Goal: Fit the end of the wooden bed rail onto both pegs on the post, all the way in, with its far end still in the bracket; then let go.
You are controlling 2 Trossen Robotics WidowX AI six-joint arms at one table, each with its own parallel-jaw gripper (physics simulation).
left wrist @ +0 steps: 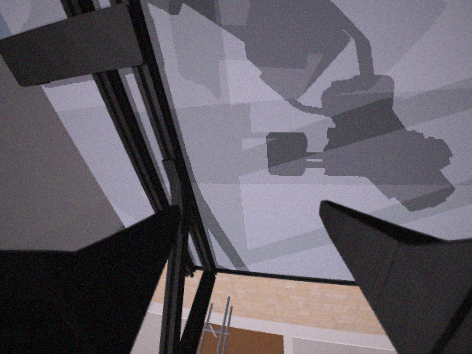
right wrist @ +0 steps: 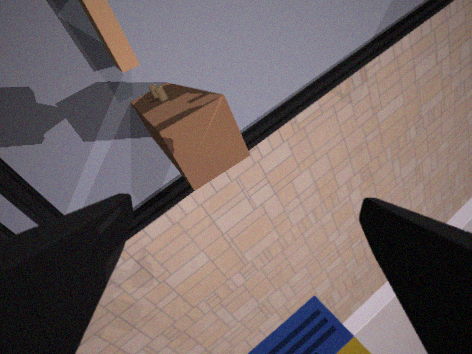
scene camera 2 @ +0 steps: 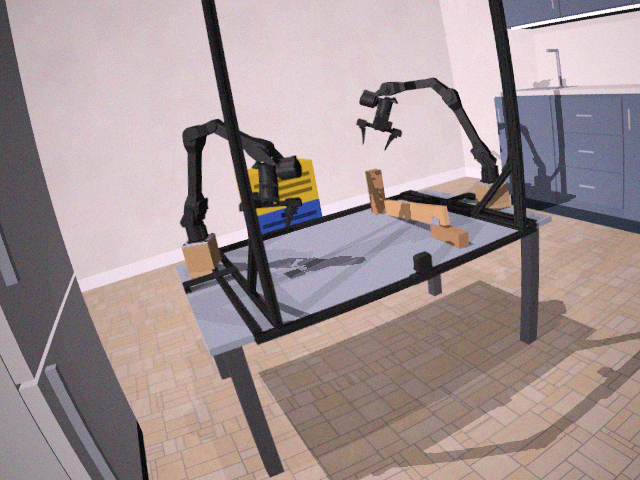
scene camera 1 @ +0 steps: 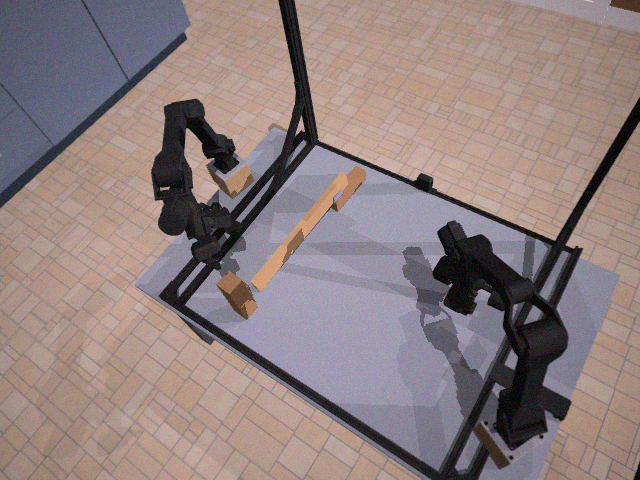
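Where they show: left gripper, fingertip midpoint: (left wrist: 250, 209) (scene camera 2: 272, 232) (scene camera 1: 476, 293); right gripper, fingertip midpoint: (right wrist: 248, 207) (scene camera 2: 373, 147) (scene camera 1: 216, 259); left arm's base at its link origin: (scene camera 2: 198, 239) (scene camera 1: 513, 429); right arm's base at its link origin: (scene camera 2: 490, 181) (scene camera 1: 226, 163).
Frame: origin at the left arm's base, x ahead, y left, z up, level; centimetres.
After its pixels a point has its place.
Observation:
The wooden bed rail (scene camera 1: 312, 215) {x 76.8, y 8.6, z -3.1 cm} (scene camera 2: 418, 211) {x 77.0, y 8.0, z -5.2 cm} (right wrist: 117, 45) {x 68.9, y 32.0, z -5.8 cm} has its near end a small gap short of the upright post (scene camera 1: 237, 295) {x 62.2, y 39.0, z 2.3 cm} (scene camera 2: 375, 191) {x 64.3, y 36.3, z -2.2 cm} (right wrist: 210, 140) {x 64.7, y 38.9, z 6.0 cm}. In the right wrist view the pegs (right wrist: 158, 92) {x 66.3, y 36.2, z -2.4 cm} stand bare on the post's face towards the rail. The rail's far end is at the low wooden bracket (scene camera 1: 352, 188) {x 82.4, y -8.7, z -8.9 cm} (scene camera 2: 449, 235) {x 83.4, y -11.1, z -8.9 cm}; how deep it sits is unclear. My right gripper (scene camera 2: 374, 146) {x 66.7, y 39.0, z 15.4 cm} (right wrist: 248, 207) {x 66.7, y 39.0, z 15.4 cm} is open and empty, high above the post. My left gripper (left wrist: 250, 209) {x 29.5, y -13.4, z 1.7 cm} is open and empty above the table, away from the rail.
A black frame (scene camera 1: 310, 390) {x 33.7, y 34.3, z -10.0 cm} (scene camera 2: 356, 304) {x 51.9, y -39.3, z -13.2 cm} edges the table, with tall black uprights (scene camera 1: 295, 51) {x 107.8, y -7.9, z 28.4 cm} (scene camera 2: 227, 103) {x 33.0, y -49.3, z 41.7 cm} at its sides. A small black block (scene camera 1: 424, 181) {x 70.5, y -28.1, z -7.0 cm} (scene camera 2: 422, 262) {x 71.1, y -30.5, z -8.3 cm} sits on the frame bar beyond the bracket. Arm and frame shadows cross the table top.

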